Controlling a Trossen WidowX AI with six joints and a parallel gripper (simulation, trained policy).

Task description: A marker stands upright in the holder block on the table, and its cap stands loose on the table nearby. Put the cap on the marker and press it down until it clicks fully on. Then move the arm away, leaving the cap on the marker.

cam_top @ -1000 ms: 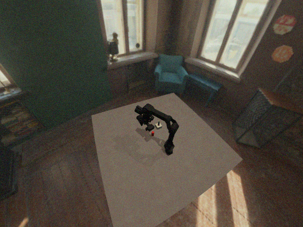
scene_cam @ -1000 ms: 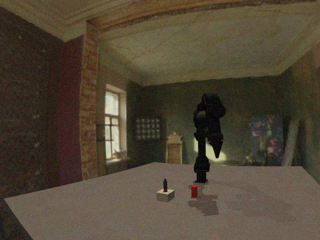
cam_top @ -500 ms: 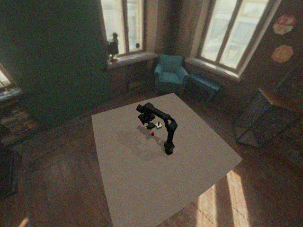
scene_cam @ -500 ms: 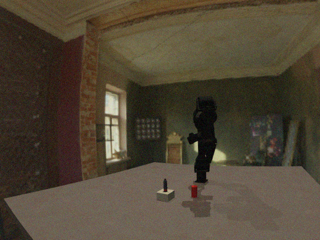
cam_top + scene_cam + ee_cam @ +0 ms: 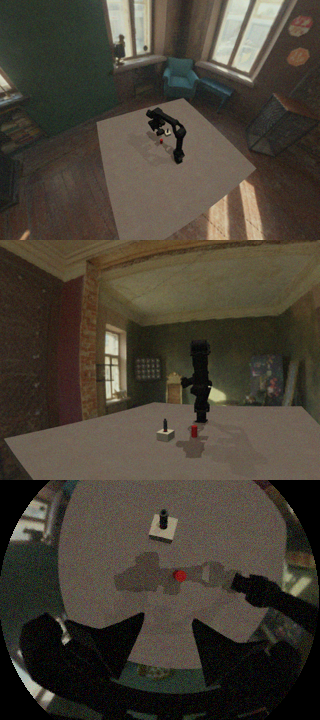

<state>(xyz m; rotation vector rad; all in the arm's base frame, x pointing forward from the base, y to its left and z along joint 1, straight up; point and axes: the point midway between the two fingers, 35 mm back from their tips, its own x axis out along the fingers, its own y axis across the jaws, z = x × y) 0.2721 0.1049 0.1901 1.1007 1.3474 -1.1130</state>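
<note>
Now: the red cap 2 cm behind my gripper tip, 5 cm to the right of it and 13 cm below it. Also, from my gripper tip: holder block: 5 cm ahead, 16 cm to the right, 14 cm below.
</note>
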